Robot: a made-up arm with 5 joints. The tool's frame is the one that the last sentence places.
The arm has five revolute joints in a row. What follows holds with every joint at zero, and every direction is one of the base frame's. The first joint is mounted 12.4 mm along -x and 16.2 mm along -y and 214.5 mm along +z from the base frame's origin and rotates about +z. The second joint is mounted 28.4 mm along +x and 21.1 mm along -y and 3.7 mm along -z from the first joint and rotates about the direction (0, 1, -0.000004). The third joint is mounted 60.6 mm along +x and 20.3 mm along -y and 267.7 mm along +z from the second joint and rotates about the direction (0, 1, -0.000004). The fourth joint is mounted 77.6 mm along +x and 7.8 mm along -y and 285 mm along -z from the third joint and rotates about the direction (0, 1, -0.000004). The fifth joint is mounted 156.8 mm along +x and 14.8 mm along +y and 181.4 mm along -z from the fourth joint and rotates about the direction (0, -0.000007, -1). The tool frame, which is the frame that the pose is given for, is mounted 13.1 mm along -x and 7.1 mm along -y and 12.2 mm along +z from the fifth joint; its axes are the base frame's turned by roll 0.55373, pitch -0.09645 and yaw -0.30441 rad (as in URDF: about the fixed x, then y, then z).
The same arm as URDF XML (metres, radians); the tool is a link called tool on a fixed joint. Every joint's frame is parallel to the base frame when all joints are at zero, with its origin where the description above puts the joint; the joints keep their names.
<robot name="arm">
  <link name="base_link"/>
  <link name="link1"/>
  <link name="link2"/>
  <link name="link3"/>
  <link name="link4"/>
  <link name="link5"/>
  <link name="tool"/>
  <joint name="joint 1" type="continuous">
    <parent link="base_link"/>
    <child link="link1"/>
    <origin xyz="-0.0124 -0.0162 0.2145"/>
    <axis xyz="0 0 1"/>
  </joint>
  <joint name="joint 2" type="continuous">
    <parent link="link1"/>
    <child link="link2"/>
    <origin xyz="0.0284 -0.0211 -0.0037"/>
    <axis xyz="0 1 0"/>
  </joint>
  <joint name="joint 3" type="continuous">
    <parent link="link2"/>
    <child link="link3"/>
    <origin xyz="0.0606 -0.0203 0.2677"/>
    <axis xyz="0 1 0"/>
  </joint>
  <joint name="joint 4" type="continuous">
    <parent link="link3"/>
    <child link="link4"/>
    <origin xyz="0.0776 -0.0078 -0.2850"/>
    <axis xyz="0 1 0"/>
  </joint>
  <joint name="joint 5" type="continuous">
    <parent link="link4"/>
    <child link="link5"/>
    <origin xyz="0.1568 0.0148 -0.1814"/>
    <axis xyz="0 0 -1"/>
  </joint>
  <joint name="tool_joint" type="fixed">
    <parent link="link5"/>
    <child link="tool"/>
    <origin xyz="-0.0131 -0.0071 0.0122" rpy="0.5537 -0.0964 -0.3044"/>
  </joint>
</robot>

